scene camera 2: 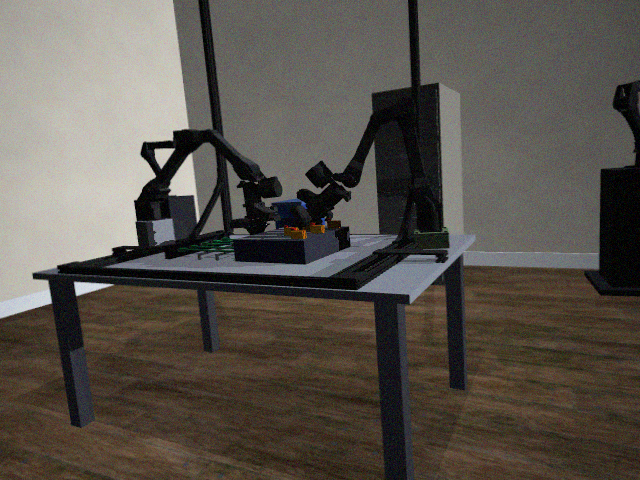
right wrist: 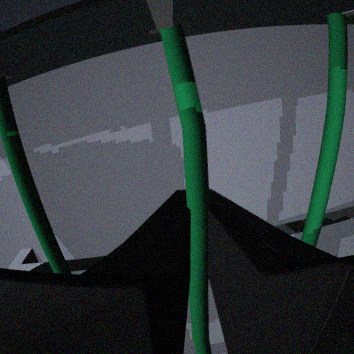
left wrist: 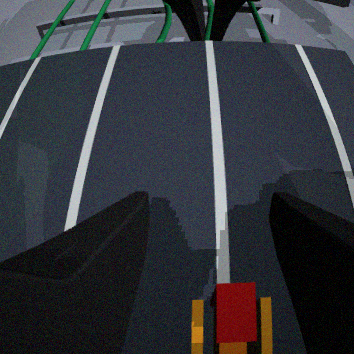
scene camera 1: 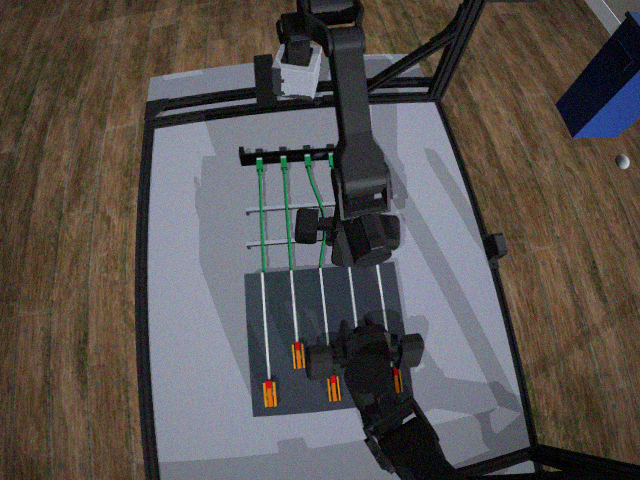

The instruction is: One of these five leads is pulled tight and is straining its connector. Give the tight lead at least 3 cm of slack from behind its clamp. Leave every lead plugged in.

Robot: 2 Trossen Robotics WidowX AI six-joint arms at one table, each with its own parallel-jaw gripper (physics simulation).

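Places are measured from the left arm's base along level axes (x ahead, y left, z up), in millimetres.
Pixels of known places: left gripper, fingertip midpoint: (left wrist: 210, 205) (scene camera 1: 354, 321); right gripper, fingertip midpoint: (right wrist: 193, 202); left arm's base, origin of the base link: (scene camera 2: 431, 230); right arm's base, origin of the base link: (scene camera 2: 153, 220) (scene camera 1: 297, 55).
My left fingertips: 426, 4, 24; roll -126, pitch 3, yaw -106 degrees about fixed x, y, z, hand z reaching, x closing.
For each thing: its top centre in the pictures, then the offset to it from my left fingertips, as dx, dy, dz. "spot": a spot on its surface instead.
- black connector rail, surface spot: (scene camera 1: 289, 155) spot: +382, -23, -43
- fourth lead, surface spot: (right wrist: 196, 155) spot: +129, -41, -37
- fourth white line, surface spot: (left wrist: 215, 125) spot: +35, -14, -4
- red-and-orange clamp, middle of its top: (left wrist: 236, 312) -36, +7, +26
Five green leads run from a black connector rail (scene camera 1: 289, 155) to a dark block (scene camera 1: 258, 330) (scene camera 2: 268, 250) (left wrist: 165, 100). The two leftmost leads (scene camera 1: 261, 222) (scene camera 1: 286, 222) look straight; the third (scene camera 1: 316, 188) bows. The fourth lead (left wrist: 210, 15) (right wrist: 196, 155) passes between the fingertips of my right gripper (left wrist: 205, 35) (right wrist: 193, 202), which is shut on it beyond the block edge. My left gripper (left wrist: 210, 205) is open above the block, fingers either side of the fourth white line (left wrist: 215, 125). The red-and-orange clamp (left wrist: 236, 312) on that line sits low between the fingers, apparently untouched.
Other orange clamps (scene camera 1: 269, 394) (scene camera 1: 298, 355) (scene camera 1: 333, 388) (scene camera 1: 397, 380) stand on the block. Two thin grey rails (scene camera 1: 279, 208) (scene camera 1: 279, 243) cross the leads. A black frame (scene camera 1: 144, 310) borders the table. The arms hide the fifth lead's connector in scene camera 1.
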